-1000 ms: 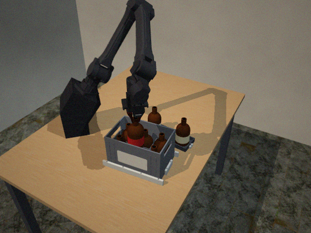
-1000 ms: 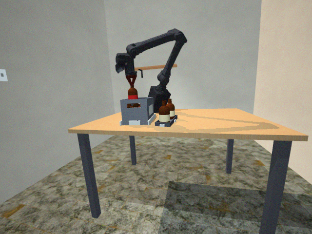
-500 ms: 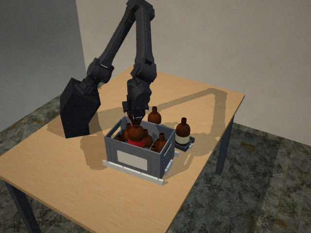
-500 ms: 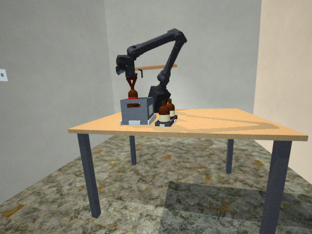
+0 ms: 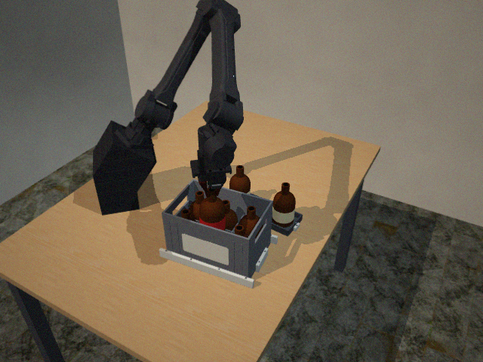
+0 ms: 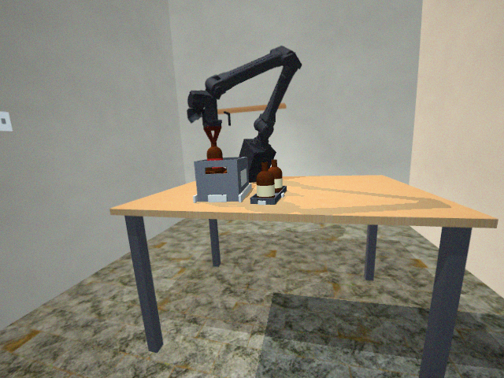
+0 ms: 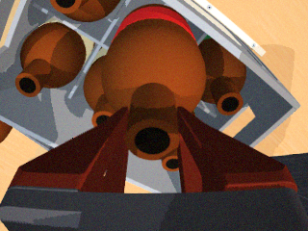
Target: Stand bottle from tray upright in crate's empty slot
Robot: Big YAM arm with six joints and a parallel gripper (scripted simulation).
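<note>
Right now the grey crate is 170 mm below my hand, 40 mm to the left of it and 20 mm behind it. Also, from my hand: dark tray 260 mm to the left, 240 mm below, 40 mm behind.
</note>
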